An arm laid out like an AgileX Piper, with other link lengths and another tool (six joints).
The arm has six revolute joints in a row. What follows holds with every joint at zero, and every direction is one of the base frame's. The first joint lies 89.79 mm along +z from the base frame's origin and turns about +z. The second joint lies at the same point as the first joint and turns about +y. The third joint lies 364.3 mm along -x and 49.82 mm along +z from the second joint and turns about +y. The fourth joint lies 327.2 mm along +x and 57.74 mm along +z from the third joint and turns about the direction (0.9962, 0, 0.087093). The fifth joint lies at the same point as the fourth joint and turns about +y. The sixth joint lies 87.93 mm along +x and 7.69 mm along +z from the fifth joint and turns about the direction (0.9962, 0, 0.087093). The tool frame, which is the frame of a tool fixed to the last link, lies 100.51 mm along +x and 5 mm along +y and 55.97 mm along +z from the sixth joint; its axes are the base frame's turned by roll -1.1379, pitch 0.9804 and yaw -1.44 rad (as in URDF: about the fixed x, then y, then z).
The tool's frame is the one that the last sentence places.
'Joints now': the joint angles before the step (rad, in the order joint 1, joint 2, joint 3, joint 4, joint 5, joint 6). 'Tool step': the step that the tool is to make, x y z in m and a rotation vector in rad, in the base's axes. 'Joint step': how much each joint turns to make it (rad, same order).
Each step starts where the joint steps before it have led.
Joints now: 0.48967 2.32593 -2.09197 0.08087 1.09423 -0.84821
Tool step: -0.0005 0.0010 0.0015 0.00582 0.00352 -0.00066
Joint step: 0.00003 -0.00004 -0.00348 0.00680 0.00390 0.00004
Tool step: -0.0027 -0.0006 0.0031 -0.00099 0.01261 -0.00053
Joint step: -0.00012 -0.00372 -0.00470 0.00432 0.01996 0.00168
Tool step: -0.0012 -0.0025 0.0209 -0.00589 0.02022 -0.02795
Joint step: 0.00003 -0.00205 -0.06377 -0.00807 0.08370 0.03805
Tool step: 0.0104 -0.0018 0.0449 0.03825 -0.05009 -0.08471
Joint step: -0.00063 -0.01681 -0.08555 -0.02012 0.03383 0.09227
